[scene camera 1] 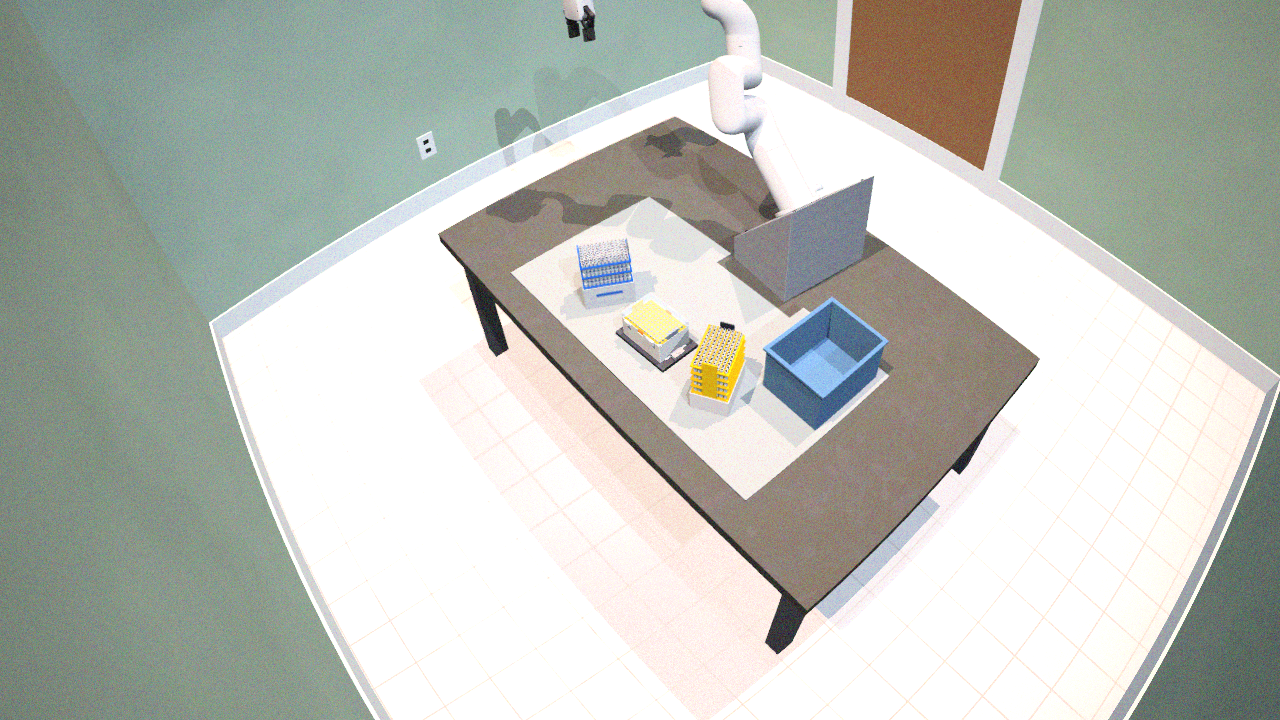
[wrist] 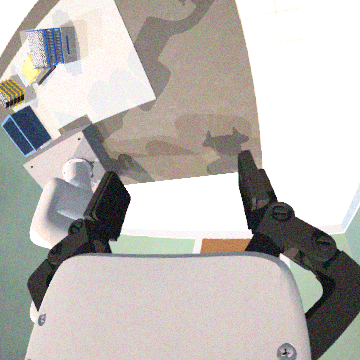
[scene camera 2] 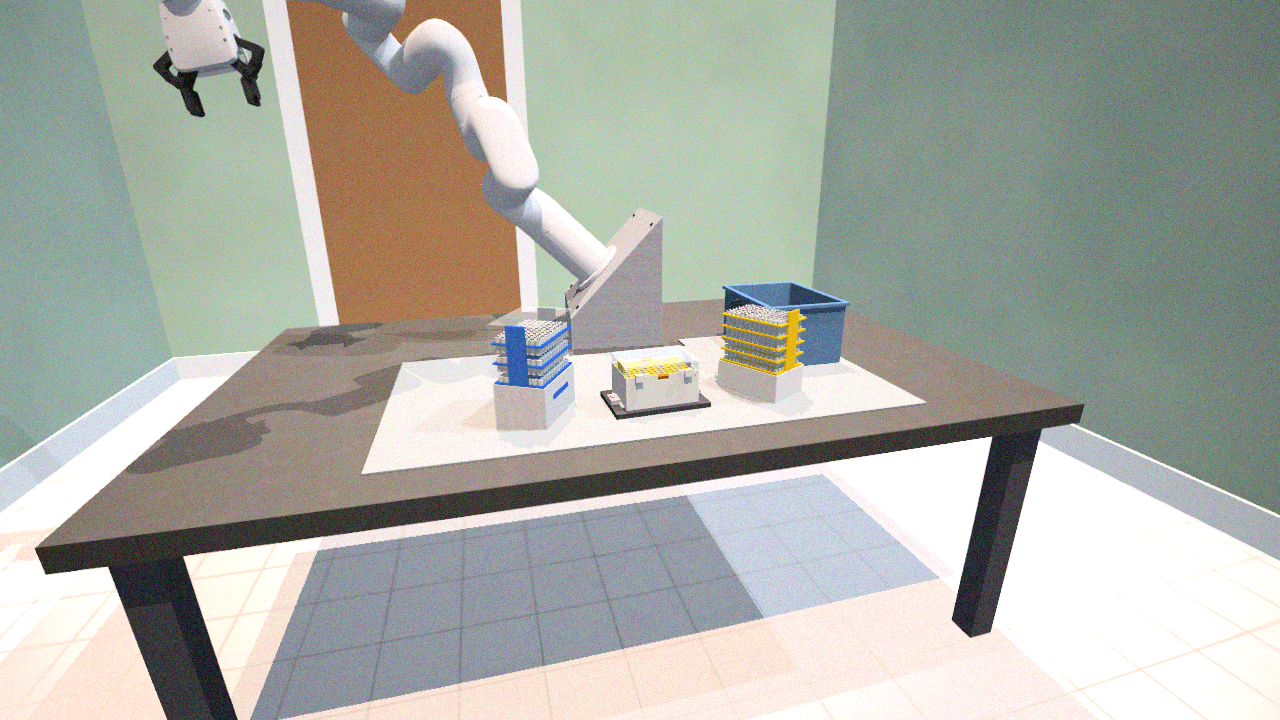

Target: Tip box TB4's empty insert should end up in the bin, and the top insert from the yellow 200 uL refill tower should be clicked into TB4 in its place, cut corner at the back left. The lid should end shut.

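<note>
The tip box [scene camera 1: 656,331] [scene camera 2: 657,383] [wrist: 30,69] stands on a dark base plate between two towers. Its clear lid is shut over a yellow insert; I cannot read a label on it. The yellow refill tower [scene camera 1: 716,365] [scene camera 2: 763,342] [wrist: 12,93] holds several stacked yellow inserts with tips on a white block. The blue bin [scene camera 1: 825,361] [scene camera 2: 825,333] [wrist: 25,131] stands beyond the yellow tower; the part of its floor that shows in scene camera 1 is bare. My gripper [scene camera 1: 581,35] [scene camera 2: 228,107] [wrist: 176,176] is open and empty, high up and far from all of them.
A blue refill tower [scene camera 1: 606,270] [scene camera 2: 534,368] [wrist: 47,47] stands on the other side of the tip box. The towers and box stand on a white mat [scene camera 1: 747,465] [scene camera 2: 420,447] [wrist: 110,95]. The grey wedge-shaped arm mount [scene camera 1: 827,241] [scene camera 2: 626,304] [wrist: 55,155] rises behind the mat.
</note>
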